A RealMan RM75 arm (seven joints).
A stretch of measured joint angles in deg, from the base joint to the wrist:
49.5, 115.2, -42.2, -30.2, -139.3, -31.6, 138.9
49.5, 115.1, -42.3, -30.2, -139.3, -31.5, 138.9
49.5, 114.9, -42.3, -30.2, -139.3, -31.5, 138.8
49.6, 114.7, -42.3, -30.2, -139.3, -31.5, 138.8
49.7, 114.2, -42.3, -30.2, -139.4, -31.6, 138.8
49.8, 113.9, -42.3, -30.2, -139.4, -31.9, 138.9
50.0, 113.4, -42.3, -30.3, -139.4, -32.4, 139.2
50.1, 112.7, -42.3, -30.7, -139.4, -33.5, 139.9
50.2, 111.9, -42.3, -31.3, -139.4, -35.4, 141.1
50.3, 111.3, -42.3, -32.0, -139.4, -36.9, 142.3
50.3, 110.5, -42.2, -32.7, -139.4, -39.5, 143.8
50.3, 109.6, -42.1, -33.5, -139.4, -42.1, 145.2
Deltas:
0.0, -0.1, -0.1, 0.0, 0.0, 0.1, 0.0
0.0, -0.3, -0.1, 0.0, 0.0, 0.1, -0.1
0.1, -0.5, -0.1, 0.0, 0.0, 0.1, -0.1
0.2, -1.0, -0.1, 0.0, -0.1, 0.0, -0.1
0.3, -1.3, -0.1, 0.0, -0.1, -0.3, 0.0
0.5, -1.8, -0.1, -0.1, -0.1, -0.8, 0.3
0.6, -2.5, -0.1, -0.5, -0.1, -1.9, 1.0
0.7, -3.3, -0.1, -1.1, -0.1, -3.8, 2.2
0.8, -3.9, -0.1, -1.8, -0.1, -5.3, 3.4
0.8, -4.7, 0.0, -2.5, -0.1, -7.9, 4.9
0.8, -5.6, 0.1, -3.3, -0.1, -10.5, 6.3

